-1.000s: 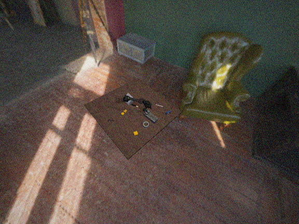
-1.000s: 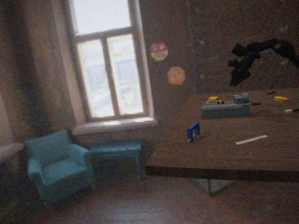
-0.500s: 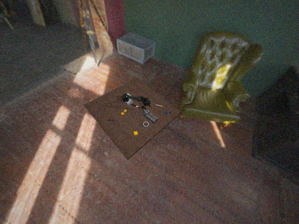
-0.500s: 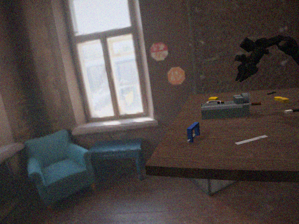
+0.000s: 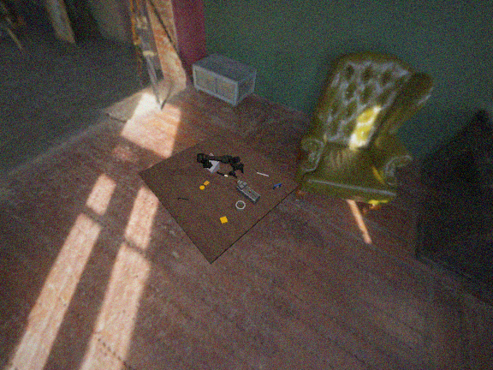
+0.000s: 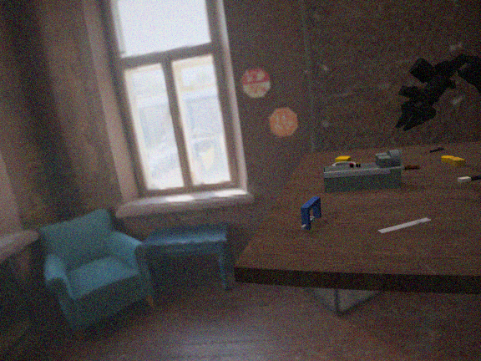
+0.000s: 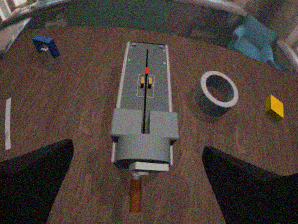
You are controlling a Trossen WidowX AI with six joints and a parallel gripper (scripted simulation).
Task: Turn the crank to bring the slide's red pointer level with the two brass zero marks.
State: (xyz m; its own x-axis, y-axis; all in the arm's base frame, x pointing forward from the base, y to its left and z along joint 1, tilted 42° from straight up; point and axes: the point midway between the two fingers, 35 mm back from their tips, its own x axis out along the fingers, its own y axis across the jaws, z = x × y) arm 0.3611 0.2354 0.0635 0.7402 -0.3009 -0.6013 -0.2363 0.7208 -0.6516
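My gripper tip is 140 mm above the crank handle, 40 mm past it and 10 mm to the left of it. The rest, counted from my gripper tip: blue u-shaped piece (360 mm to the left, 240 mm ahead, 170 mm below); white strip (350 mm to the left, 200 mm below); red pointer (160 mm ahead, 120 mm below, 30 mm to the left).
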